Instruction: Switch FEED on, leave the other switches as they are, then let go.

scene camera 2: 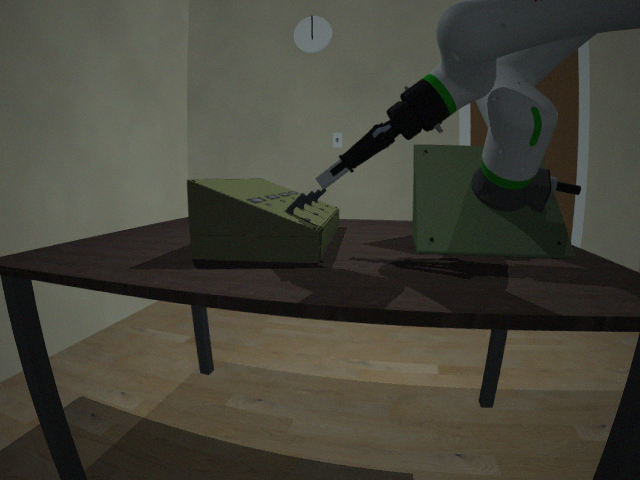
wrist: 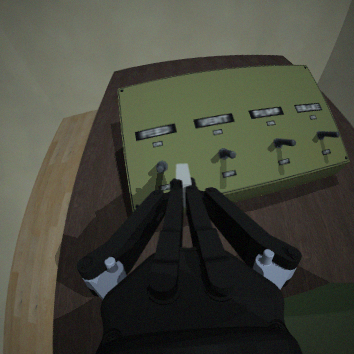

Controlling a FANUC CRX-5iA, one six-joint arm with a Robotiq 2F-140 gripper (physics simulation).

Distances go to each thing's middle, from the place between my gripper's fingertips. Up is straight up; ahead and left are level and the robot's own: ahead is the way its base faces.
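Scene:
There is the green switch box [scene camera 2: 229, 219], and my hand is 70 mm above it, 110 mm to the left of it and 160 mm short of it.

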